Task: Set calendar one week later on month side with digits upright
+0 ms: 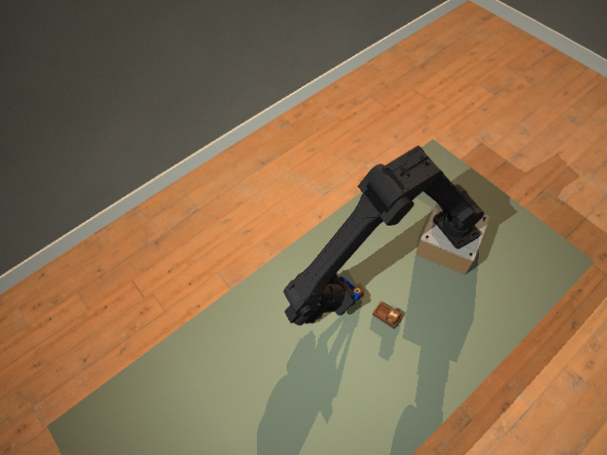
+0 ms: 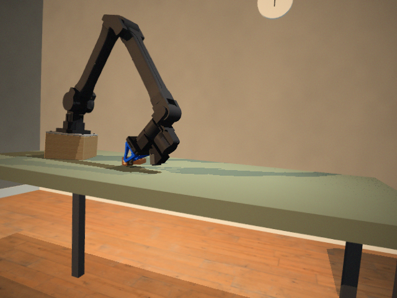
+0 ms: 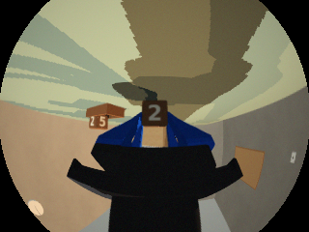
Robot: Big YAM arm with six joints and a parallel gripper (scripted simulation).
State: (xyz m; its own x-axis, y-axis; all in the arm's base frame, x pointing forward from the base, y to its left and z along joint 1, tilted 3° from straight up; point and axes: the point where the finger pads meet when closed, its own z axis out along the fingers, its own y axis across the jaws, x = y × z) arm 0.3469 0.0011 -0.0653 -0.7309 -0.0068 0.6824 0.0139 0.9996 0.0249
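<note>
My hand is 10 mm past the brown digit cube and 10 mm above it. Round my hand: brown tray (50 mm behind, 100 mm to the left, 20 mm below).
</note>
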